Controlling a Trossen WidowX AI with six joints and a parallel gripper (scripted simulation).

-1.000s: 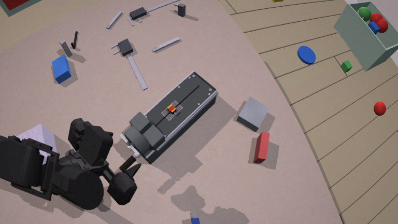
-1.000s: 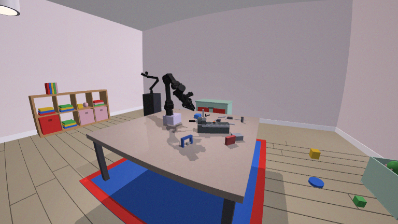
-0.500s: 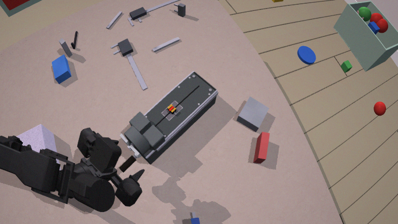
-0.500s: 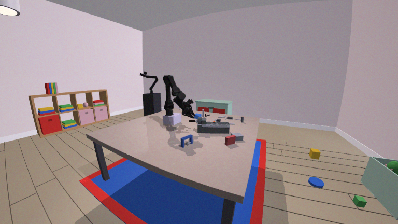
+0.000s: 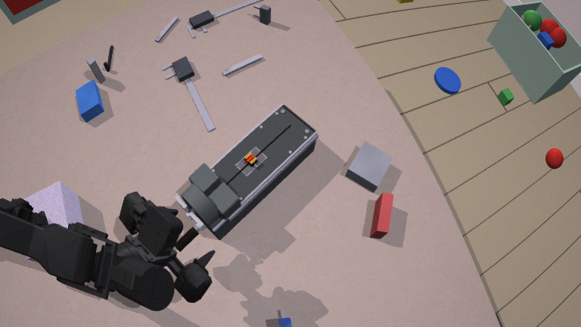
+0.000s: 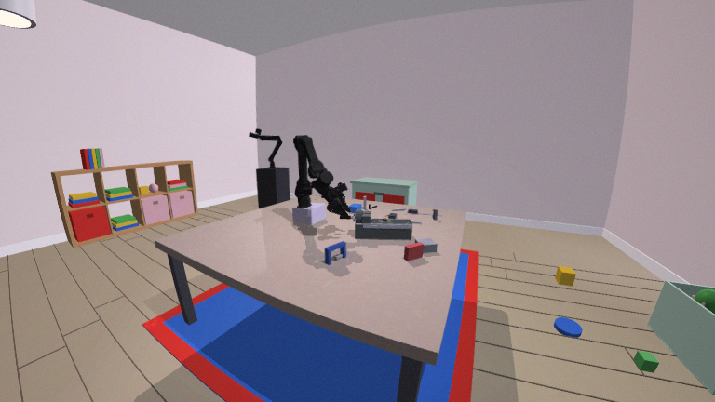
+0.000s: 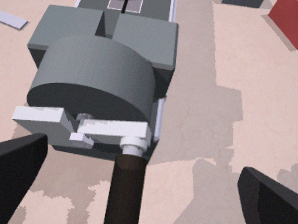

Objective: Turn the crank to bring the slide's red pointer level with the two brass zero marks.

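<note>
My gripper tip is 2 cm past the dark brown crank handle and 2 cm above it. Also, from my gripper tip: red pointer 15 cm ahead, 7 cm to the left, 3 cm below; then red block 31 cm ahead, 13 cm to the right, 9 cm below; then grey block 35 cm ahead, 3 cm to the right, 10 cm below.
</note>
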